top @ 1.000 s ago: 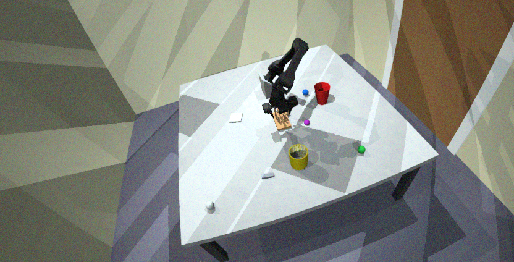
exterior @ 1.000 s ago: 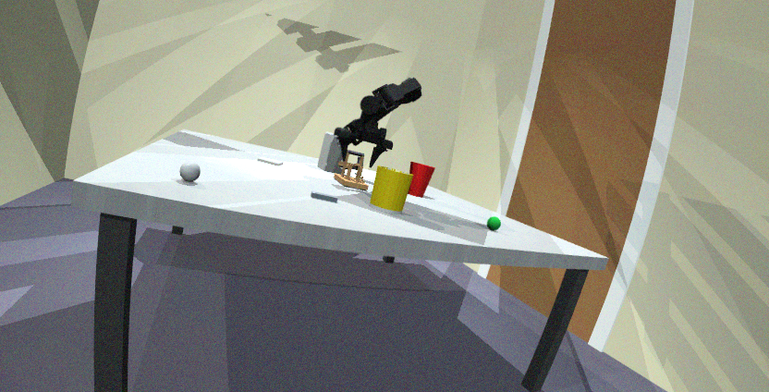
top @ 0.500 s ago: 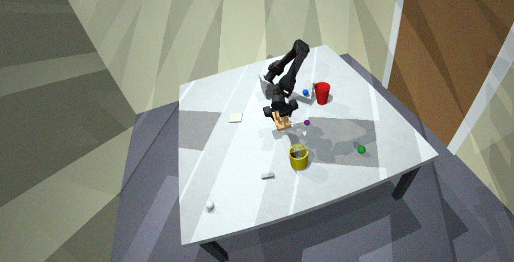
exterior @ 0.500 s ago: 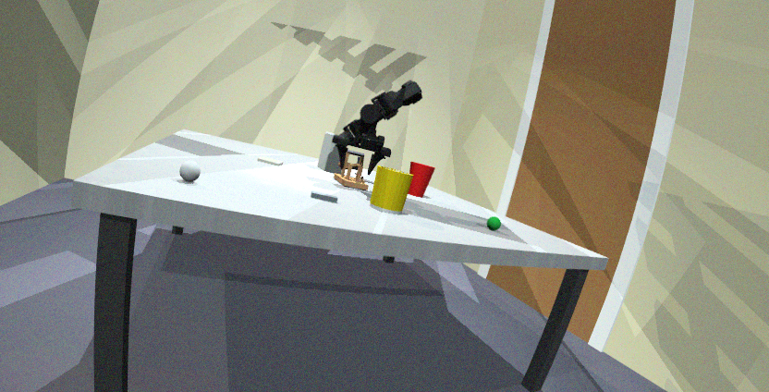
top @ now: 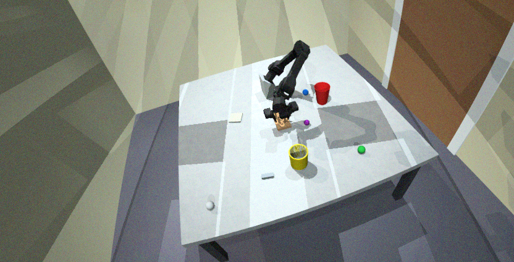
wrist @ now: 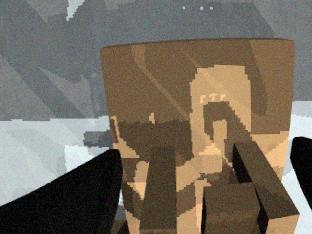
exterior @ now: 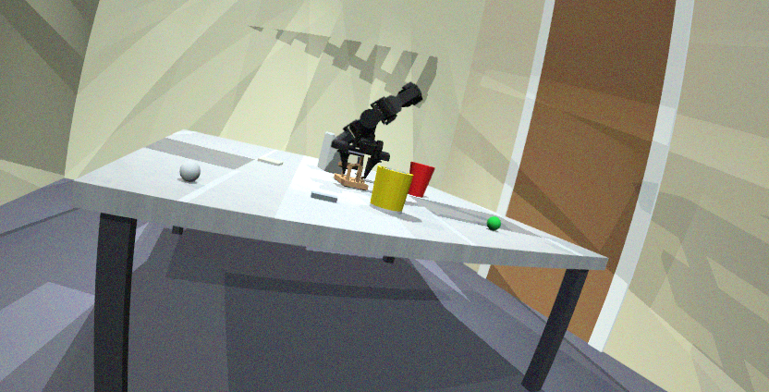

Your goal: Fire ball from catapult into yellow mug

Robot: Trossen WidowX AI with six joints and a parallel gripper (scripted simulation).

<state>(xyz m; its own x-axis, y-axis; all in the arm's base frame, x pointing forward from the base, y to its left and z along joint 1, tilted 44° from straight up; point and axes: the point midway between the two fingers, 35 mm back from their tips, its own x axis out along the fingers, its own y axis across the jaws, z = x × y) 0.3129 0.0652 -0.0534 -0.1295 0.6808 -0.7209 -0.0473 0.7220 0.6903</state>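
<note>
My gripper tip is 4 cm short of the purple ball, 13 cm to the right of it and 2 cm above it. Round my gripper tip: wooden catapult 7 cm behind, 2 cm to the left, 2 cm above; yellow mug 29 cm ahead, 1 cm to the left; blue ball 22 cm behind, 21 cm to the left, 1 cm below.
</note>
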